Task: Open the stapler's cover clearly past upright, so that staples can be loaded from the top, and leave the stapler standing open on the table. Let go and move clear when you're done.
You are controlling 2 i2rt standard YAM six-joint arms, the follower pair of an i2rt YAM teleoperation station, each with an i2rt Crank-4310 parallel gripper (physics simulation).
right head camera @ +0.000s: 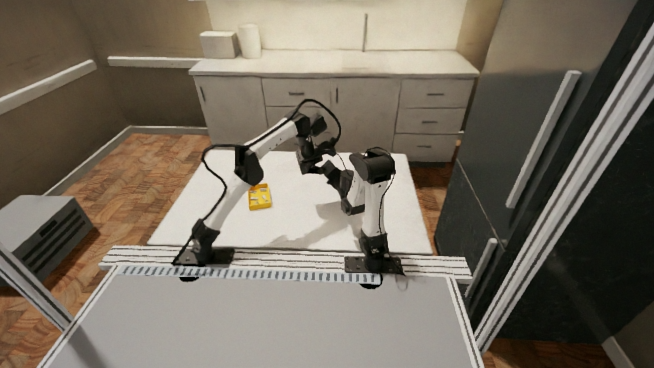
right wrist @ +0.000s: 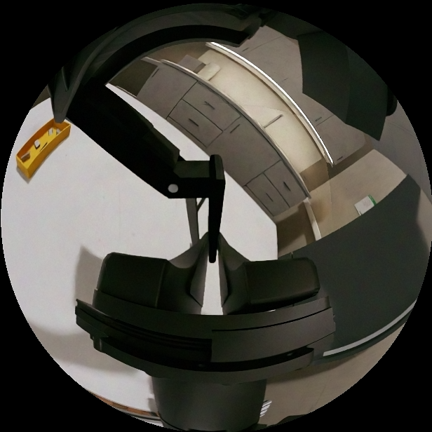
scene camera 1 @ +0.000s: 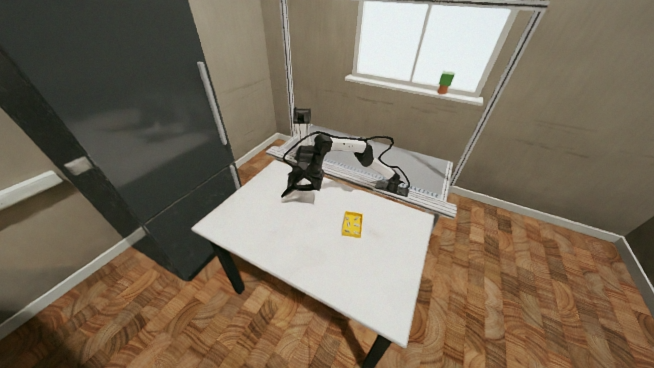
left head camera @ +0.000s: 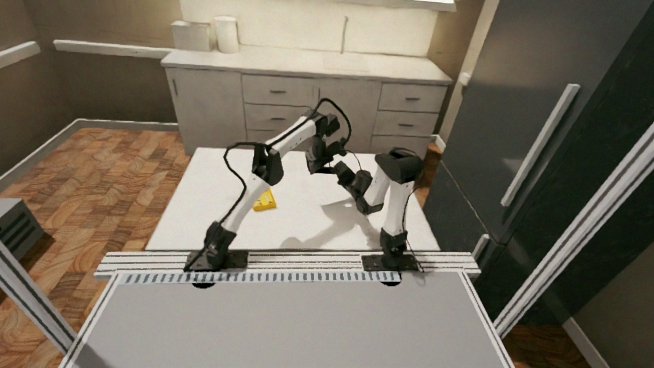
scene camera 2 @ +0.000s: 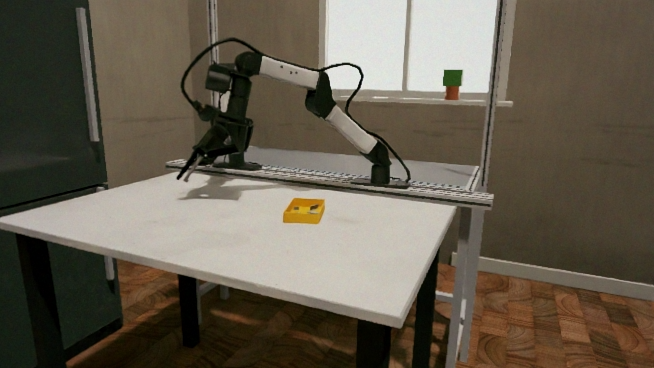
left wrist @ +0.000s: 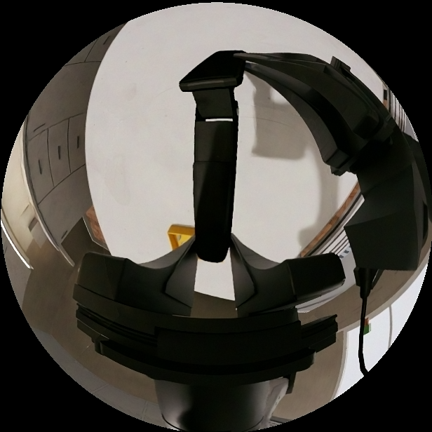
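Seen in the pictures: left gripper, fingertip midpoint: (right head camera: 302, 172) (scene camera 1: 318, 189) (left head camera: 310, 172) (scene camera 2: 242, 152); right gripper, fingertip midpoint: (scene camera 1: 288, 189) (scene camera 2: 189, 163); left arm's base, origin of the base link: (right head camera: 205, 257) (scene camera 1: 391, 189) (left head camera: 217, 261) (scene camera 2: 380, 184); right arm's base, origin of the base link: (right head camera: 372, 266) (left head camera: 389, 263) (scene camera 2: 237, 167).
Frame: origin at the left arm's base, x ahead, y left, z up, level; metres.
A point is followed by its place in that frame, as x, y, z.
The black stapler (scene camera 1: 304, 188) @(0.363, -0.406, 0.143) (scene camera 2: 187, 166) @(0.388, -0.499, 0.092) (left wrist: 215, 190) (right wrist: 125, 140) is in the air between the two grippers, hinged open. My left gripper (left wrist: 213, 234) is shut on its long, wide black part. My right gripper (right wrist: 213, 234) is shut on its thin black part, beside a grey strip. In the right wrist view the two parts splay apart at more than a right angle around the hinge. I cannot tell for sure which part is the cover. In the head views the stapler is small and mostly hidden between the grippers.
A yellow tray (left head camera: 270, 206) @(0.290, -0.171, -0.009) (right head camera: 260, 206) @(0.284, -0.148, -0.007) (scene camera 1: 351, 235) @(0.426, -0.111, -0.009) (scene camera 2: 302, 217) @(0.424, -0.108, -0.005) (right wrist: 32, 162) with small pieces stands on the white table (left head camera: 190, 220) @(0.230, 0.141, -0.021) (scene camera 2: 175, 260) @(0.744, -0.256, -0.022). The arms' shadow falls on the tabletop. The metal rail (scene camera 2: 450, 197) @(0.057, 0.241, -0.005) runs along the table edge at the arm bases.
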